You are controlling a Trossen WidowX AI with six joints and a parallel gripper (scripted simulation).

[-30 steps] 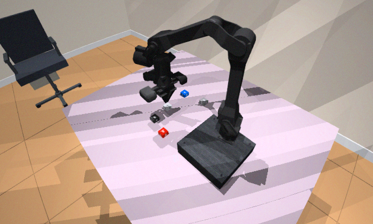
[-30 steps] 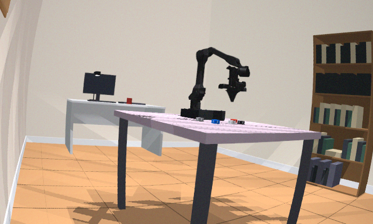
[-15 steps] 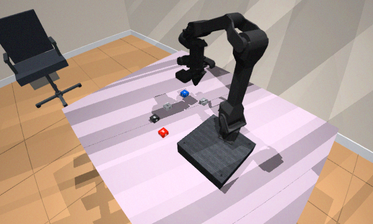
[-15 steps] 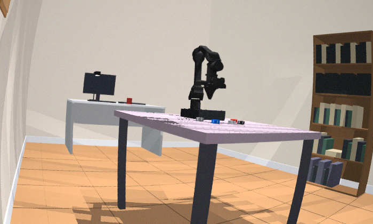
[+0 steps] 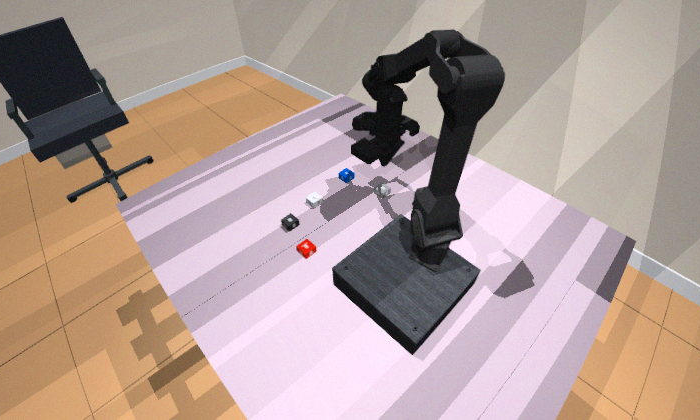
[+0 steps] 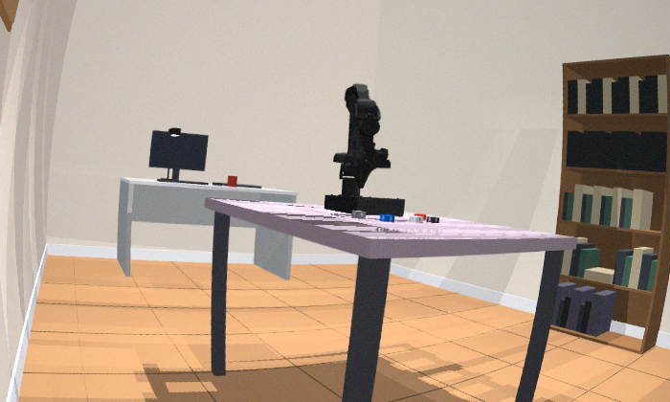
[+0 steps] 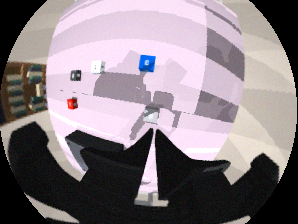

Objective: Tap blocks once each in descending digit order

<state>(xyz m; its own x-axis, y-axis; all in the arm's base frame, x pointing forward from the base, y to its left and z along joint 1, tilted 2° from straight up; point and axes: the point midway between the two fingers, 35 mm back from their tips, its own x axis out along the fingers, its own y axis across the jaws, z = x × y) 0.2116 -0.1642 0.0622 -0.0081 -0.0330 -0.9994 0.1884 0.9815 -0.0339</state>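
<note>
Now: the grey block 8 cm below my gripper tip and 1 cm to the left of it. From my gripper tip the other things lie so: blue block: 11 cm ahead, 8 cm below, 1 cm to the left; then white block: 14 cm to the left, 13 cm ahead, 8 cm below; then black block: 23 cm to the left, 13 cm ahead, 8 cm below.
</note>
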